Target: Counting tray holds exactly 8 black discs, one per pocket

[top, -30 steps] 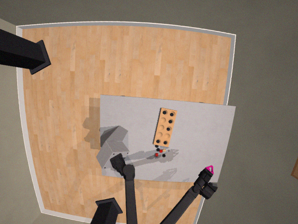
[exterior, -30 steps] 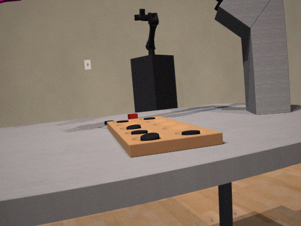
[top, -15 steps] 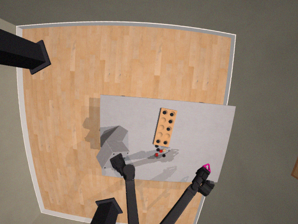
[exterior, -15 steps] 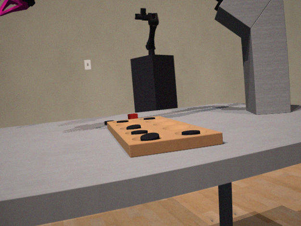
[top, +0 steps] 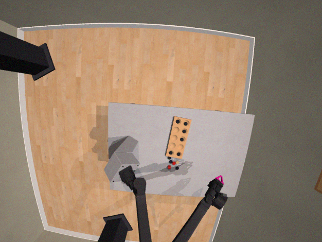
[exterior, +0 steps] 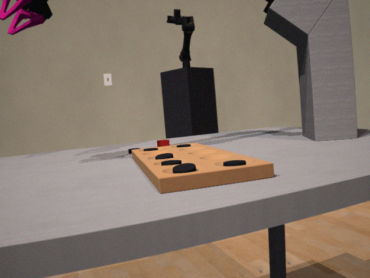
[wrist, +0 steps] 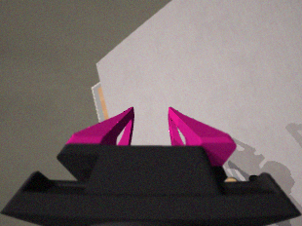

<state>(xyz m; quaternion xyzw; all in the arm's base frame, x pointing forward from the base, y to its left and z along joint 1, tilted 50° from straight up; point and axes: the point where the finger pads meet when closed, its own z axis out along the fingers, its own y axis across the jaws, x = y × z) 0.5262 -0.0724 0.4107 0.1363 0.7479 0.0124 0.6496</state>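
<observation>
Now: the red disc 31 cm behind my hand, 7 cm to the left of it and 31 cm below it. Round my hand: tan disc 27 cm behind, 7 cm to the left, 31 cm below; wooden counting tray 19 cm behind, 30 cm to the left, 30 cm below; red cube 36 cm behind, 4 cm to the left, 30 cm below.
</observation>
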